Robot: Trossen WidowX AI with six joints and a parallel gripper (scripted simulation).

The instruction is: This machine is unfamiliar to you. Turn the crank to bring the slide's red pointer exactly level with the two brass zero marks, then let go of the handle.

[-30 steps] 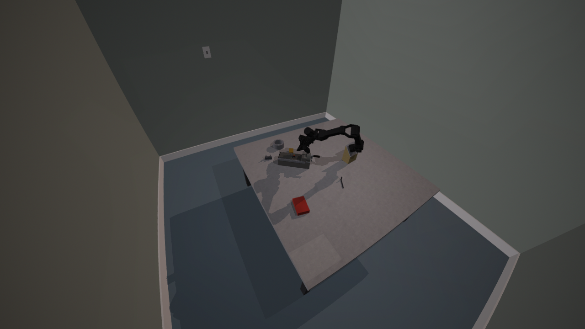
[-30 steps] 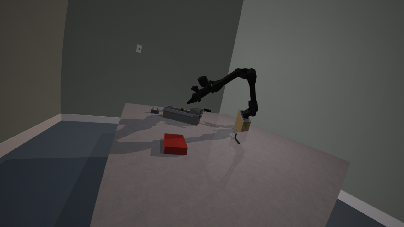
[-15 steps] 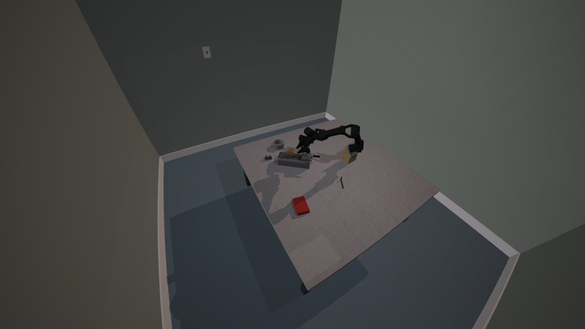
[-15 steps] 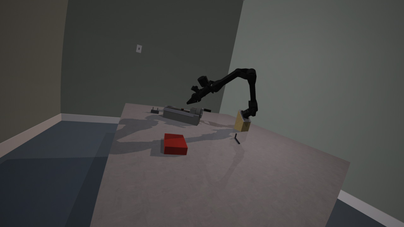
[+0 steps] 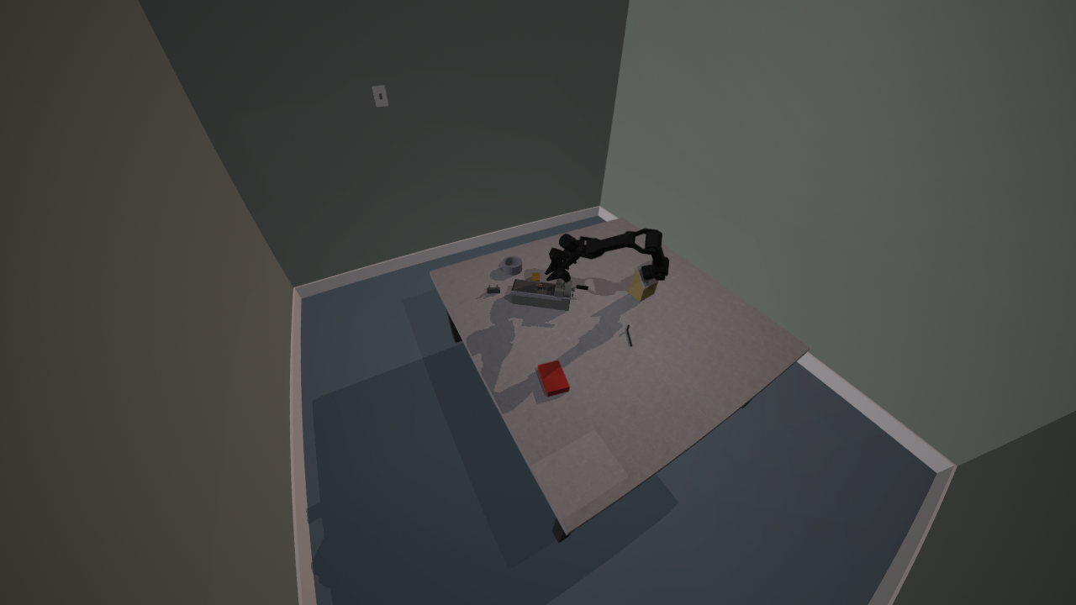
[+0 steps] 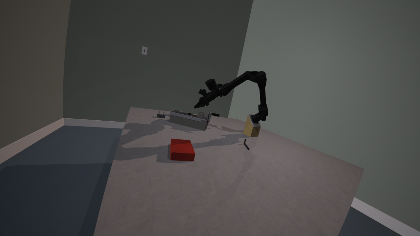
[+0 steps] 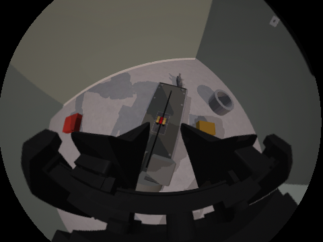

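The red pointer is 20 mm ahead of my gripper tip and 50 mm below it. The rest, counted from my gripper tip: dark clip: 190 mm ahead, 150 mm to the right, 110 mm below; black crank handle: 110 mm behind, 120 mm to the left, 10 mm below; yellow block: 30 mm behind, 140 mm to the right, 120 mm below.
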